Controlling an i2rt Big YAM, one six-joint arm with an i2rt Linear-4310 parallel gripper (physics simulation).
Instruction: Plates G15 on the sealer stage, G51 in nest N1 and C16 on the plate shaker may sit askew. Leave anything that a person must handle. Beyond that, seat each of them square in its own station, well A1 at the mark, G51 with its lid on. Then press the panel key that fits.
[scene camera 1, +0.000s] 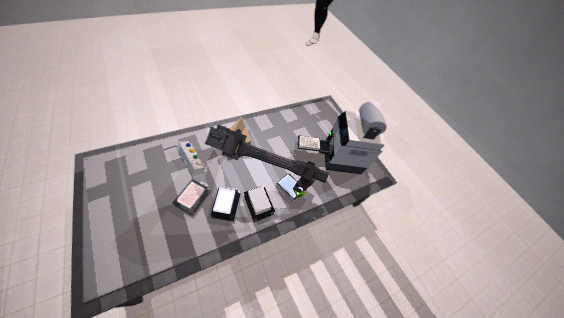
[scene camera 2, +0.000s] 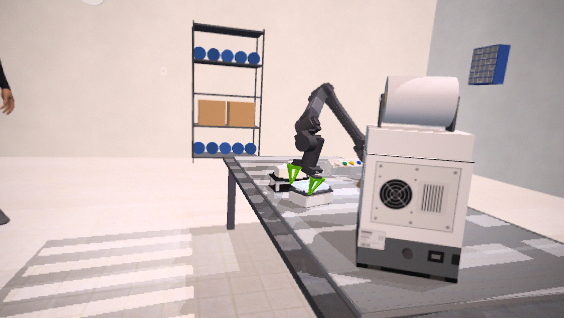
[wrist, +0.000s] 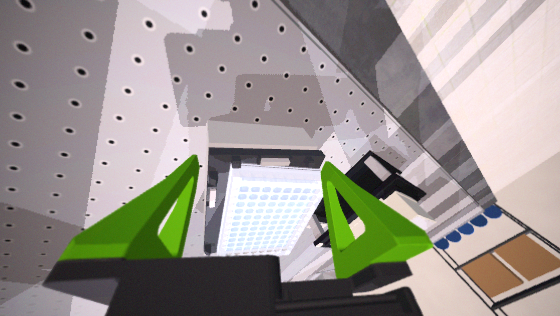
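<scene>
Plate C16 (scene camera 1: 288, 185) (scene camera 2: 300, 188) (wrist: 270, 210), pale blue with wells, lies on the shaker's dark top; in the wrist view it looks slightly turned against the shaker (scene camera 2: 310, 201) (wrist: 265, 132). My gripper (scene camera 1: 299, 192) (scene camera 2: 301, 188) (wrist: 264, 163) is open, its green fingers on either side of the plate's end, nothing held. A plate (scene camera 1: 309, 143) lies on the sealer stage. Nests hold a pink plate (scene camera 1: 192, 195), a white plate (scene camera 1: 226, 201) and a greyish plate (scene camera 1: 259, 199); I cannot tell which nest is N1. The key panel (scene camera 1: 187, 159) (scene camera 2: 336, 166) has blue, yellow, green and pale keys. Labels and A1 marks are unreadable.
The sealer (scene camera 1: 354, 152) (scene camera 2: 415, 200) with its film roll (scene camera 1: 372, 117) (scene camera 2: 422, 100) stands at the table's right end. A brown wedge (scene camera 1: 242, 127) is beside the arm's base. The greyish plate's black nest (wrist: 370, 170) is close to the shaker. A person (scene camera 1: 321, 17) (scene camera 2: 6, 97) stands away from the table.
</scene>
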